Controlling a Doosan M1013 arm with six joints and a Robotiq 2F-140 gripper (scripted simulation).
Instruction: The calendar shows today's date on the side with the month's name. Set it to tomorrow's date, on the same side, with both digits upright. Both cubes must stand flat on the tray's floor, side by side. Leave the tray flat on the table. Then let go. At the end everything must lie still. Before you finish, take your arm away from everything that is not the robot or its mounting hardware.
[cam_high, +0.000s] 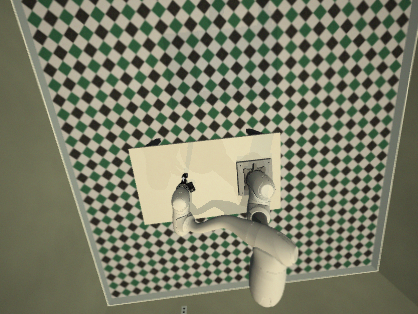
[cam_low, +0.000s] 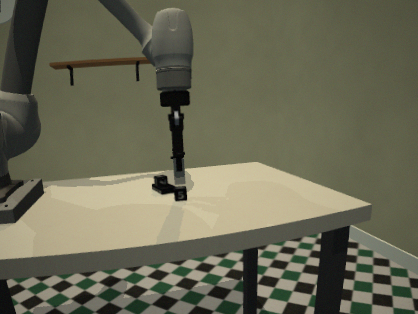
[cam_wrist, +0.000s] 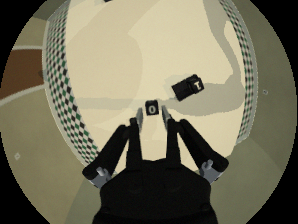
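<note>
My gripper is now 6 cm above the black calendar cube. Also, from my hand: calendar tray 11 cm to the left, 7 cm below, 3 cm behind.
</note>
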